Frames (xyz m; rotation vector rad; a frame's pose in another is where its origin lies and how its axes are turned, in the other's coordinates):
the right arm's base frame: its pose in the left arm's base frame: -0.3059 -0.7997 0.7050 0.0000 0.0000 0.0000
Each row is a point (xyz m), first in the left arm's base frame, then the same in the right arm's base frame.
Working: the left arm's base frame: its pose in the right arm's base frame: 0.3059 0.7997 -0.7050 0.0000 0.0000 0.0000

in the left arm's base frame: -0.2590 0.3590 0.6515
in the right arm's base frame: 0.0469 1.1587 -0.0535
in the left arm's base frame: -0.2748 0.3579 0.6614
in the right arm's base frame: 0.0311 1.1576 -0.0436
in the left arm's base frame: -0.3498 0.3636 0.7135
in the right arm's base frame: -0.0439 1.1633 0.0085
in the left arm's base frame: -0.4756 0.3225 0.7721
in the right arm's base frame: -0.1697 1.1222 0.0671
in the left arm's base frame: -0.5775 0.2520 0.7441
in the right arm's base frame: -0.2716 1.0517 0.0391
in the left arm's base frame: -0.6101 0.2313 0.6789
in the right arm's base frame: -0.3042 1.0310 -0.0261
